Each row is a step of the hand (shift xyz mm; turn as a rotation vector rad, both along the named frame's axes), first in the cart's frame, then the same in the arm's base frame.
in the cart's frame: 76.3 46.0 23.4 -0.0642 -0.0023 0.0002
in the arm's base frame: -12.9 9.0 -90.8 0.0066 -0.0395 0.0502
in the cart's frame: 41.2 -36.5 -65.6 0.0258 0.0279 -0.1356
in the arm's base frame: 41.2 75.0 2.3 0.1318 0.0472 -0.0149
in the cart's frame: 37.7 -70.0 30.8 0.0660 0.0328 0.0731
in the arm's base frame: -59.5 60.2 10.3 -0.0623 -0.0068 -0.0828
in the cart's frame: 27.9 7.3 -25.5 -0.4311 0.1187 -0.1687
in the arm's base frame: 22.8 22.2 -21.6 0.2513 -0.2938 0.2809
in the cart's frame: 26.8 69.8 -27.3 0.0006 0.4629 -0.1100
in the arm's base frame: 48.5 -20.2 -59.8 0.2779 -0.2729 -0.2733
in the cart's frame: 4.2 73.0 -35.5 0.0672 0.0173 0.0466
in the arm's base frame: 60.0 -33.8 -43.2 -0.0441 0.0141 -0.0696
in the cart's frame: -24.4 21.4 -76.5 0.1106 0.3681 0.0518
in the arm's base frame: 81.2 -2.1 17.6 0.0803 -0.1977 -0.3239
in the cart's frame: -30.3 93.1 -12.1 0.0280 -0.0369 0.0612
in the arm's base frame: 50.3 -78.0 -33.5 -0.0735 0.0205 -0.0081
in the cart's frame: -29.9 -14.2 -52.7 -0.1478 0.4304 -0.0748
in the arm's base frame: 46.4 9.8 40.3 0.2508 -0.3585 -0.1458
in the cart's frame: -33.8 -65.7 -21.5 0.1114 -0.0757 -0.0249
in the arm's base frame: -1.4 30.8 70.5 -0.0194 0.1315 -0.0331
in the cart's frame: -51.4 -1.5 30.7 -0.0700 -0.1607 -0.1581
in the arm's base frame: -22.6 -43.0 35.0 0.0917 0.1220 0.1801
